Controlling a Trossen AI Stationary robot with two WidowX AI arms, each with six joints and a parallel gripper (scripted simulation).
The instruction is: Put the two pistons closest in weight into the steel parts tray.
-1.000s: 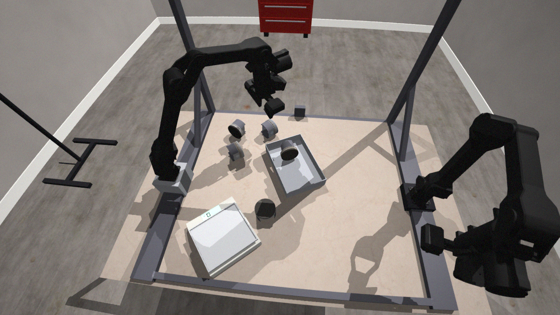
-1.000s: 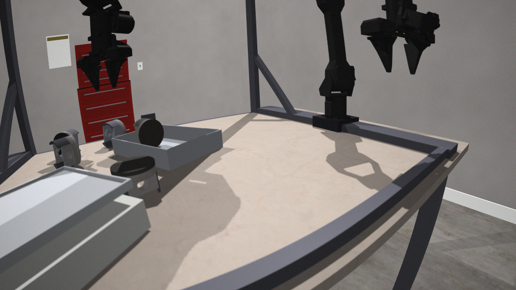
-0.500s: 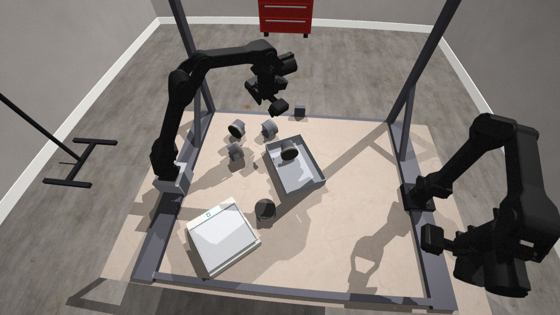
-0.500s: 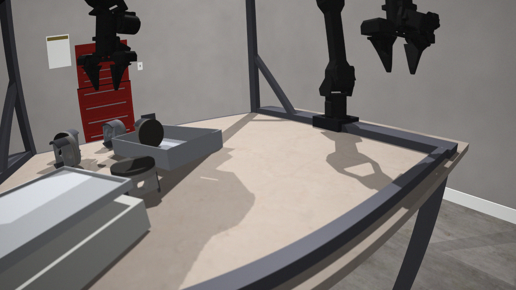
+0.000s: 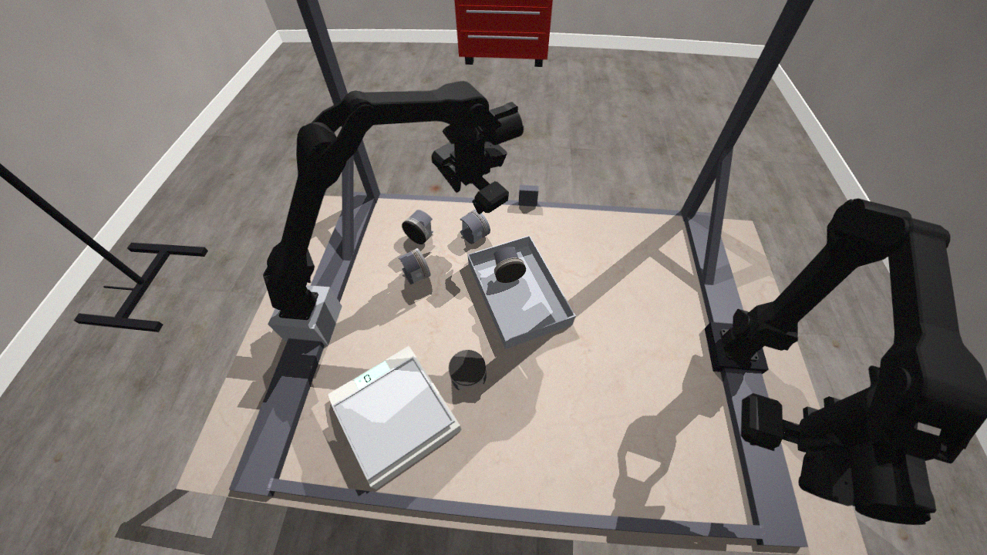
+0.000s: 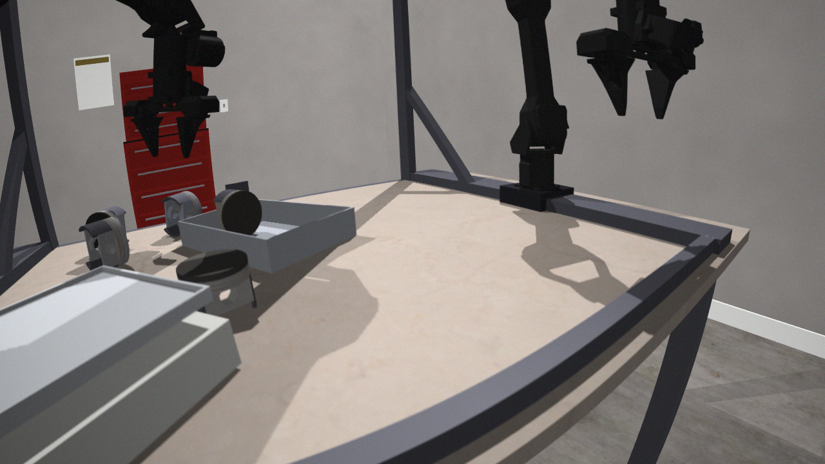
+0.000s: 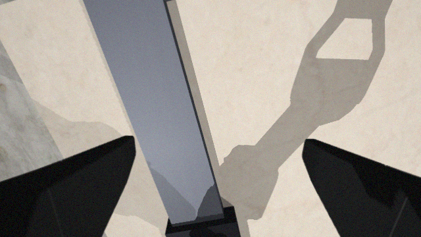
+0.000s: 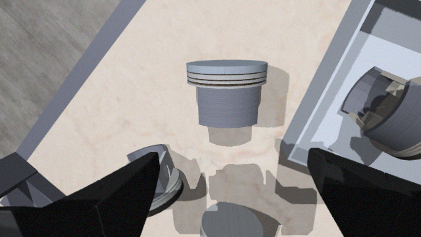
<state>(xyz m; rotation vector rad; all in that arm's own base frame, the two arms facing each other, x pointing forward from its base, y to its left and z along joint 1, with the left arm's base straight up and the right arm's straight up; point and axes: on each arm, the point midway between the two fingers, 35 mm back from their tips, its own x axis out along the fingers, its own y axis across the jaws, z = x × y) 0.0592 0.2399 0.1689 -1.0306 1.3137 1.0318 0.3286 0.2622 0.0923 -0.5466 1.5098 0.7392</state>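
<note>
The scale pan is 450 mm ahead of my right hand, 90 mm to the right of it and 120 mm below it. Also, from my right hand: scale 450 mm ahead, 100 mm to the right, 140 mm below; steel parts tray 140 mm ahead, 120 mm to the left, 160 mm below.
</note>
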